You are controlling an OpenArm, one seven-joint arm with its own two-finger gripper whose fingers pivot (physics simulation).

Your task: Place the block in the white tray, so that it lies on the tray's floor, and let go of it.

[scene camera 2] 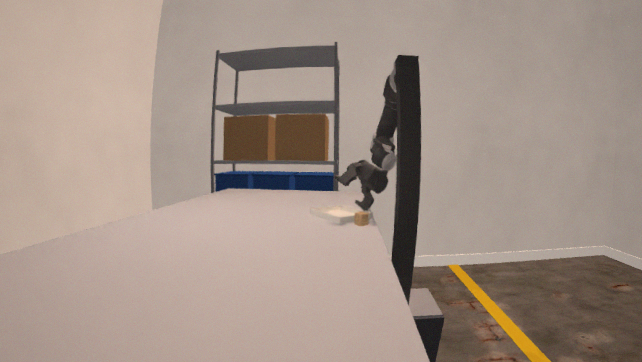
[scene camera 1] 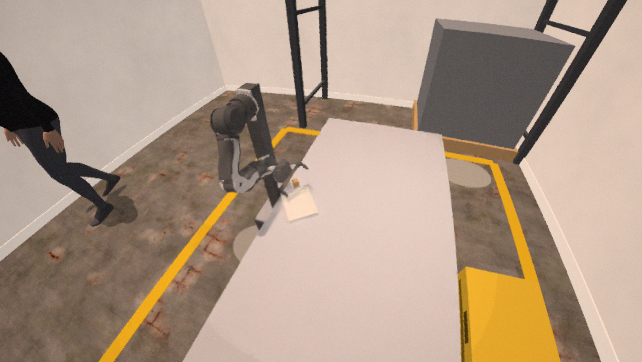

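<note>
A small tan wooden block (scene camera 1: 295,182) (scene camera 2: 361,218) sits on the table outside the white tray (scene camera 1: 301,206) (scene camera 2: 331,215), close beside its wall. In scene camera 1 it is just behind the tray, and in scene camera 2 it is in front of the tray's right end. The tray lies flat near the table edge by the arm. My gripper (scene camera 1: 295,179) (scene camera 2: 351,192) is open wide and holds nothing. Its fingers are spread above the table, one of them low over the tray's edge near the block. Whether the block touches the tray is too small to tell.
The dark arm post (scene camera 1: 261,135) (scene camera 2: 407,150) stands at the edge of the pale table (scene camera 1: 380,240) (scene camera 2: 200,280). A shelf rack (scene camera 2: 336,100) with brown boxes is behind the table. A yellow cabinet (scene camera 1: 505,315) and a grey block-shaped unit (scene camera 1: 490,85) stand beyond. A person (scene camera 1: 40,140) is at the left.
</note>
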